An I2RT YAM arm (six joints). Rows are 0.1 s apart.
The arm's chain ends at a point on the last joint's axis. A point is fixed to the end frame.
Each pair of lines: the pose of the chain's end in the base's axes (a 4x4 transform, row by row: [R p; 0 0 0 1], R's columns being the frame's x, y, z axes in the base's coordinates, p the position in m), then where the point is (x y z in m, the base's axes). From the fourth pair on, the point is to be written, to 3 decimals.
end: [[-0.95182 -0.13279 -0.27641 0.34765], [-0.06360 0.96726 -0.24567 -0.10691], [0.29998 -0.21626 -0.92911 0.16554], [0 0 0 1]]
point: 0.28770 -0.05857 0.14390
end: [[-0.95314 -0.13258 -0.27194 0.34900], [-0.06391 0.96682 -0.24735 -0.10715], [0.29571 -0.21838 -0.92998 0.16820], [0 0 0 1]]
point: 0.28911 -0.05889 0.14621
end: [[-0.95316 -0.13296 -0.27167 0.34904], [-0.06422 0.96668 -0.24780 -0.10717], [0.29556 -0.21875 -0.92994 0.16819], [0 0 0 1]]
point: 0.28913 -0.05895 0.14617
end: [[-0.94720 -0.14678 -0.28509 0.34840], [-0.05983 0.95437 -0.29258 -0.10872], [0.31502 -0.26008 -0.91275 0.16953], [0 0 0 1]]
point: 0.288 -0.062 0.146
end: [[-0.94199 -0.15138 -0.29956 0.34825], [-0.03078 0.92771 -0.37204 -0.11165], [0.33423 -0.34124 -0.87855 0.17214], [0 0 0 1]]
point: 0.287 -0.067 0.146
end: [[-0.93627 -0.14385 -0.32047 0.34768], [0.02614 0.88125 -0.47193 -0.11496], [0.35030 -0.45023 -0.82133 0.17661], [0 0 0 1]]
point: 0.287 -0.073 0.146
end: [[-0.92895 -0.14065 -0.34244 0.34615], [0.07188 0.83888 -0.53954 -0.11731], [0.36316 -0.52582 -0.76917 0.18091], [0 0 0 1]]
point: 0.285 -0.077 0.148
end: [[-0.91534 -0.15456 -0.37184 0.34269], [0.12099 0.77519 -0.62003 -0.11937], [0.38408 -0.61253 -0.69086 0.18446], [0 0 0 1]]
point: 0.281 -0.083 0.149
